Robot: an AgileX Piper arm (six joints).
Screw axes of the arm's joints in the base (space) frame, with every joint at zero. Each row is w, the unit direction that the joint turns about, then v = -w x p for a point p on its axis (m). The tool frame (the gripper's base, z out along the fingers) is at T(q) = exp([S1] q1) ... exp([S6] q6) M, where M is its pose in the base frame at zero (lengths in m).
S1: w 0 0 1 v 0.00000 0.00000 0.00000
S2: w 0 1 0 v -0.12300 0.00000 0.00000
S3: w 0 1 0 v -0.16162 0.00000 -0.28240
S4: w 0.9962 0 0.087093 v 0.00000 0.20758 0.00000
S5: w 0 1 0 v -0.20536 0.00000 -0.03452
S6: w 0.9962 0 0.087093 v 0.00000 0.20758 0.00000
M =
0.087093 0 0.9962 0.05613
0 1 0 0.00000
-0.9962 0 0.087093 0.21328
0 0 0 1
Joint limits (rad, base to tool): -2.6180..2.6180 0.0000..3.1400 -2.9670..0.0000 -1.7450..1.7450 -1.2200..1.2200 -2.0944..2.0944
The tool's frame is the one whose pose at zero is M.
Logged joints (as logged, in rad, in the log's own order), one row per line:
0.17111, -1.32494, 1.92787, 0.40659, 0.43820, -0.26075
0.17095, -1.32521, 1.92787, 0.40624, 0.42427, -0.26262
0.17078, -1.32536, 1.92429, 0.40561, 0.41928, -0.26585
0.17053, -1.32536, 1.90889, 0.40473, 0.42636, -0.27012
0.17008, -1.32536, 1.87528, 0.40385, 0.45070, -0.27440
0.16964, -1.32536, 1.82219, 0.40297, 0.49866, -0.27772
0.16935, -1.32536, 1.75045, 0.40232, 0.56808, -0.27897
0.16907, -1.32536, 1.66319, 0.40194, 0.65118, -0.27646
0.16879, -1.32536, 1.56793, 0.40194, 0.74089, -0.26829
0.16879, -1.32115, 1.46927, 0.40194, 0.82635, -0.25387
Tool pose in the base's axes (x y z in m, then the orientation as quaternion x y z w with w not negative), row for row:
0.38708, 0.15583, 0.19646, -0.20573, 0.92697, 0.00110, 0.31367
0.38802, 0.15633, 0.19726, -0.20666, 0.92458, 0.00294, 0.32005
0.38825, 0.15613, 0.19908, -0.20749, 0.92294, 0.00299, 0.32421
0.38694, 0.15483, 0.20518, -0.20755, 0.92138, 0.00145, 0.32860
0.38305, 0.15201, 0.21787, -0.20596, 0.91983, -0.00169, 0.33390
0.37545, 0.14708, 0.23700, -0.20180, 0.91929, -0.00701, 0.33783
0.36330, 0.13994, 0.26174, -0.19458, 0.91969, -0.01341, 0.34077
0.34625, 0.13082, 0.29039, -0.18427, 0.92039, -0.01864, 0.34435
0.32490, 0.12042, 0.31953, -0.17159, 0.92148, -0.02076, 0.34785
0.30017, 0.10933, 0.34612, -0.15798, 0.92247, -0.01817, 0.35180
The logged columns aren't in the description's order. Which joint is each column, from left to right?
Columns, left to right: q6, q3, q2, q1, q5, q4.
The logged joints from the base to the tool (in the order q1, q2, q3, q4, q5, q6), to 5 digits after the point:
0.40659, 1.92787, -1.32494, -0.26075, 0.43820, 0.17111
0.40624, 1.92787, -1.32521, -0.26262, 0.42427, 0.17095
0.40561, 1.92429, -1.32536, -0.26585, 0.41928, 0.17078
0.40473, 1.90889, -1.32536, -0.27012, 0.42636, 0.17053
0.40385, 1.87528, -1.32536, -0.27440, 0.45070, 0.17008
0.40297, 1.82219, -1.32536, -0.27772, 0.49866, 0.16964
0.40232, 1.75045, -1.32536, -0.27897, 0.56808, 0.16935
0.40194, 1.66319, -1.32536, -0.27646, 0.65118, 0.16907
0.40194, 1.56793, -1.32536, -0.26829, 0.74089, 0.16879
0.40194, 1.46927, -1.32115, -0.25387, 0.82635, 0.16879

